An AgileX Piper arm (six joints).
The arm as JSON. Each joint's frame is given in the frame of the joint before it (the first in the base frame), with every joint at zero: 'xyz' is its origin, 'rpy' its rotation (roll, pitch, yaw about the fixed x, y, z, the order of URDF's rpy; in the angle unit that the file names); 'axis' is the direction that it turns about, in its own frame. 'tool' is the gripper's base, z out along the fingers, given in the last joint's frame.
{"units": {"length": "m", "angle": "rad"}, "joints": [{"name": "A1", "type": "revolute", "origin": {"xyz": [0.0, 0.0, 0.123], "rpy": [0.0, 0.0, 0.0]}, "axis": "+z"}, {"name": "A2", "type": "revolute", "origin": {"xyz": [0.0, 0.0, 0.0], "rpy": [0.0, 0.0, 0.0]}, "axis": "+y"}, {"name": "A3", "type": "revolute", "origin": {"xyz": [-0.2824, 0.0, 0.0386], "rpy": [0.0, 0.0, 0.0]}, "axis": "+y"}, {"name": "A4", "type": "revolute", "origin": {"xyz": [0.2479, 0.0, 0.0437], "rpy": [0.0, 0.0, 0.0]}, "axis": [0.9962, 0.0, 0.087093]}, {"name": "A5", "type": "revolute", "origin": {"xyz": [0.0, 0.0, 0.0], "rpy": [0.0, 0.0, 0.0]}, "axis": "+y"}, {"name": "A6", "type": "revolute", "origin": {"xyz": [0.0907, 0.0, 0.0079], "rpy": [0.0, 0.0, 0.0]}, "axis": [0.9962, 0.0, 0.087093]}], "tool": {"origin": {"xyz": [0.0, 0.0, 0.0], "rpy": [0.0, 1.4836, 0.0]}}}
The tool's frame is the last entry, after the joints.
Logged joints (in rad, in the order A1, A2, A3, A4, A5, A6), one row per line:
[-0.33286 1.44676 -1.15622 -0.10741 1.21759 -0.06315]
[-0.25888 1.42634 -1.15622 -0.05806 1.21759 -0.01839]
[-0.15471 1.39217 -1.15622 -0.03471 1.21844 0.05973]
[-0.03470 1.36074 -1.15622 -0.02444 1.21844 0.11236]
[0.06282 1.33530 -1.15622 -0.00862 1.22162 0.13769]
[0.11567 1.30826 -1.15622 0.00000 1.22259 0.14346]
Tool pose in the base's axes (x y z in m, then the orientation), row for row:
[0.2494 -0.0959 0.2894 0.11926 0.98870 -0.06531 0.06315]
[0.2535 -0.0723 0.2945 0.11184 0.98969 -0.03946 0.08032]
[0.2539 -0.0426 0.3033 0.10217 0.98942 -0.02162 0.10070]
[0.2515 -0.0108 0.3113 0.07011 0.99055 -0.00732 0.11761]
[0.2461 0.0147 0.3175 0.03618 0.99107 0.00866 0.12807]
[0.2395 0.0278 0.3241 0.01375 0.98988 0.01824 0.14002]
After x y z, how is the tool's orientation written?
As a quaternion, x y z w.
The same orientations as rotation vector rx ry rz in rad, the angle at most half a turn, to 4 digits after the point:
[0.3603 2.9871 -0.1973]
[0.3345 2.9596 -0.1180]
[0.3019 2.9236 -0.0639]
[0.2052 2.8985 -0.0214]
[0.1052 2.8827 0.0252]
[0.0397 2.8599 0.0527]

